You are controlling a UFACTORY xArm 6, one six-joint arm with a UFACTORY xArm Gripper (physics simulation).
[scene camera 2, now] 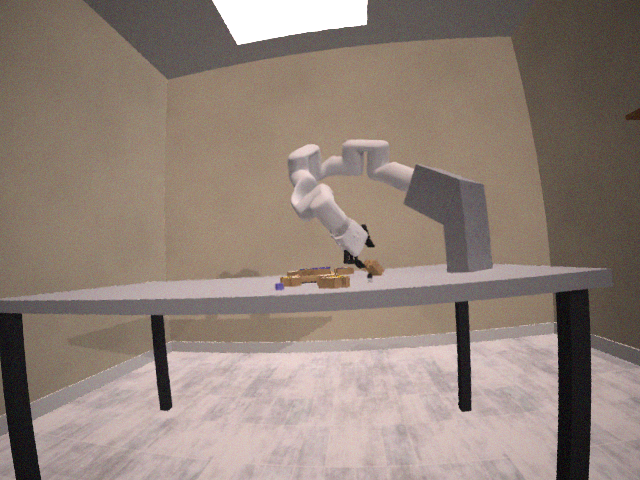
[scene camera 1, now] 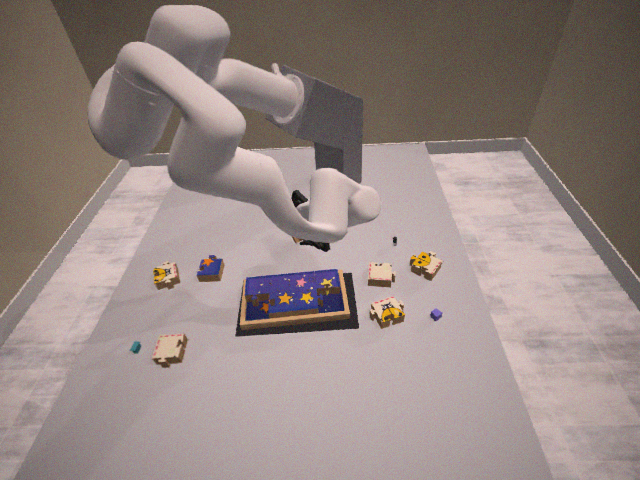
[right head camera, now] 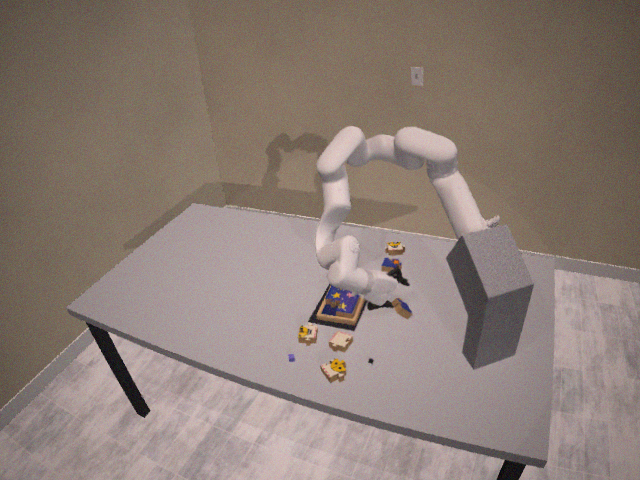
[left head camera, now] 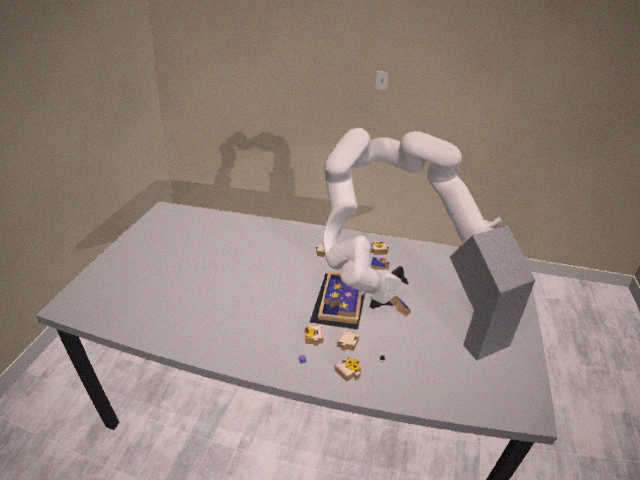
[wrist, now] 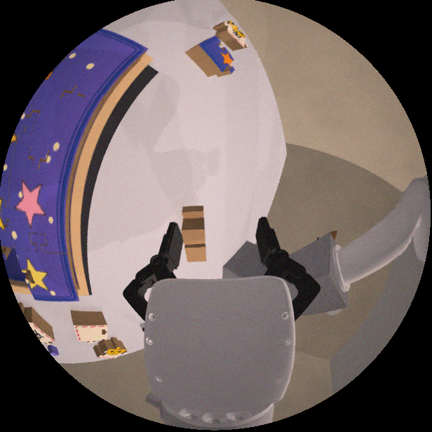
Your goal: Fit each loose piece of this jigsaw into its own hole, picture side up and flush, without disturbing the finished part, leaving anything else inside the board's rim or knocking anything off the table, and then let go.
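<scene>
My gripper (left head camera: 399, 293) (right head camera: 400, 295) (scene camera 2: 368, 256) (wrist: 218, 228) is open beyond the board's robot-base side. A loose blue-topped piece (left head camera: 401, 305) (right head camera: 401, 308) (scene camera 2: 373, 267) (wrist: 194, 234) is tilted steeply beside one finger, its wooden edge facing the wrist camera; whether it touches the finger is unclear. Another blue piece with an orange star (left head camera: 379, 263) (right head camera: 391, 264) (scene camera 1: 210, 269) (wrist: 216, 54) lies picture up. The board (left head camera: 338, 319) (right head camera: 338, 318) (scene camera 1: 294, 320) (wrist: 79, 210) holds the blue starry picture, with dark recesses near both ends in scene camera 1.
Cream pieces (scene camera 1: 381, 273) (scene camera 1: 387, 312) (scene camera 1: 427, 265) (scene camera 1: 166, 275) (scene camera 1: 169, 349) lie around the board. A purple cube (scene camera 1: 436, 314), a teal block (scene camera 1: 135, 346) and a small black object (scene camera 1: 394, 240) are on the table. The grey robot pedestal (left head camera: 491, 294) stands beyond the gripper.
</scene>
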